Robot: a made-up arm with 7 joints.
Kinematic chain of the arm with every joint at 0, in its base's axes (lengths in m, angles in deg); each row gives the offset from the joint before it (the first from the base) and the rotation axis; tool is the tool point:
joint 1: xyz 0 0.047 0 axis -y
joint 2: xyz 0 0.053 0 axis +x
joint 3: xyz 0 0 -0.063 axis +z
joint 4: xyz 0 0 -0.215 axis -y
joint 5: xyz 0 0 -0.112 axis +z
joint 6: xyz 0 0 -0.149 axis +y
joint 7: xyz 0 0 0 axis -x
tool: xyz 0 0 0
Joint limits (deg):
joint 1: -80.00..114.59
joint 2: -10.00..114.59
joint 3: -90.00..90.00
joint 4: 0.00..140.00
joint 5: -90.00..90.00
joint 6: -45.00..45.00
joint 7: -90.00..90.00
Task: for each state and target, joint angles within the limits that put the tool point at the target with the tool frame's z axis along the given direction. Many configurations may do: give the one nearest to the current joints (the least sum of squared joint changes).
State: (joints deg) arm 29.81 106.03 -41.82 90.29 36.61 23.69 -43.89
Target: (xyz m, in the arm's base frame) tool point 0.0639 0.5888 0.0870 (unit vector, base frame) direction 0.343 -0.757 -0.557
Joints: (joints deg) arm 41.45 110.00 -54.09 43.55 44.12 34.96 -50.01
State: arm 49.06 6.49 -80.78 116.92 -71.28 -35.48 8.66
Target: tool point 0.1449 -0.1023 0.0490 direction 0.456 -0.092 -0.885
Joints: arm 58.79 -10.00 -57.28 123.97 -41.19 -9.47 -40.60
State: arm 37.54 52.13 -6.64 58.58 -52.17 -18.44 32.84
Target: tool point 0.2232 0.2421 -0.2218 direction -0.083 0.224 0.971
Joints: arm 3.54 63.97 -35.46 100.40 -46.97 -33.00 50.52
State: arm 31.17 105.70 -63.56 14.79 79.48 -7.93 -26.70
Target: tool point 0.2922 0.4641 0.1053 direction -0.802 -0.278 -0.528
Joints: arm 80.92 72.73 -45.27 54.81 76.83 -3.91 6.00
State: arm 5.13 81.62 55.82 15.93 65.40 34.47 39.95
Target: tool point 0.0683 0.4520 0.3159 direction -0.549 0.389 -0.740
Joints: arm 2.28 106.74 67.83 55.13 85.47 14.51 44.43
